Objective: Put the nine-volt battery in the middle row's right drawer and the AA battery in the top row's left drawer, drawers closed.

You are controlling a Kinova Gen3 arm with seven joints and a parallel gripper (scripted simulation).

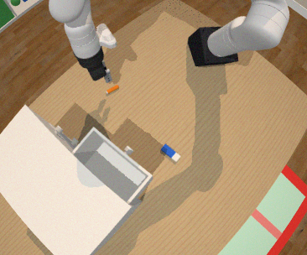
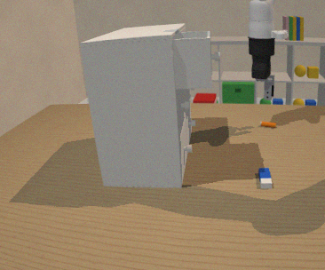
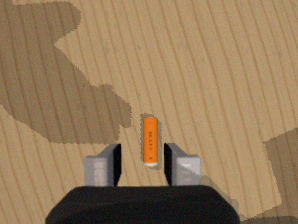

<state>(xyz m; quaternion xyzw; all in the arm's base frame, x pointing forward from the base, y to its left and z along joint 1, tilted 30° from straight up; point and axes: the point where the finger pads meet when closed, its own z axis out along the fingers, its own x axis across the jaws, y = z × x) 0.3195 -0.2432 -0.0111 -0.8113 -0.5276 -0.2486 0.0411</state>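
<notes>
Right now the orange AA battery is 1 cm to the left of my hand and 10 cm below it. Also, from my hand: blue-and-white nine-volt battery 5 cm ahead, 32 cm to the left, 10 cm below.
</notes>
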